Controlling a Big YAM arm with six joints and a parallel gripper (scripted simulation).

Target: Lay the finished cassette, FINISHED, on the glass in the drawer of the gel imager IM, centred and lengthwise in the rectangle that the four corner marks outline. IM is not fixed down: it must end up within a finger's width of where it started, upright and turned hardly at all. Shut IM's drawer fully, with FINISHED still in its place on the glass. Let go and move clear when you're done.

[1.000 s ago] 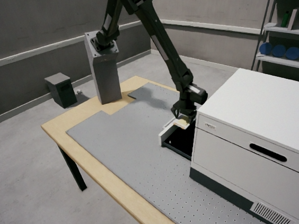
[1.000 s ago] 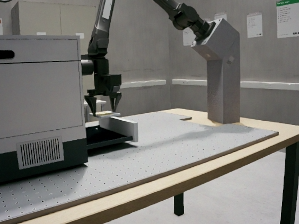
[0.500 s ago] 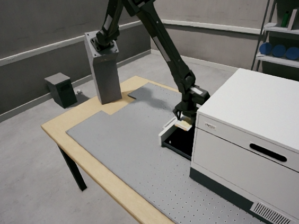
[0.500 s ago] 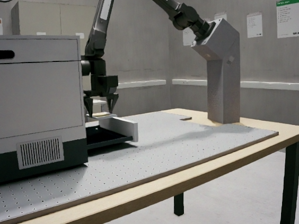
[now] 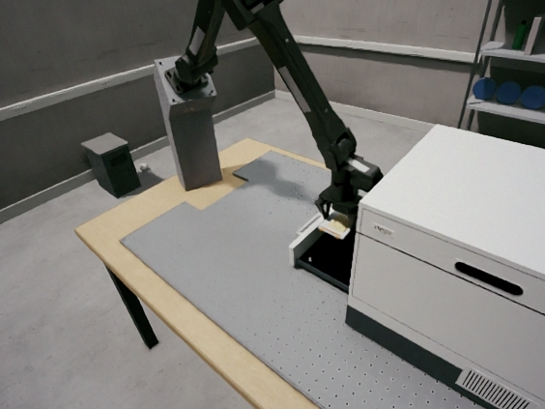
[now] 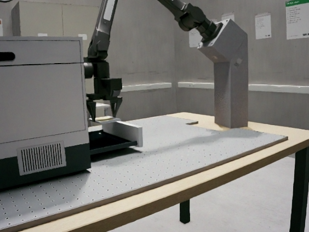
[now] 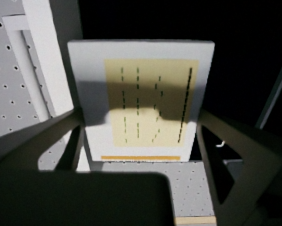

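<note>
The cassette is 1 cm to the right of my hand and 1 cm below it. Round my hand: drawer (5 cm ahead, 7 cm below).
</note>
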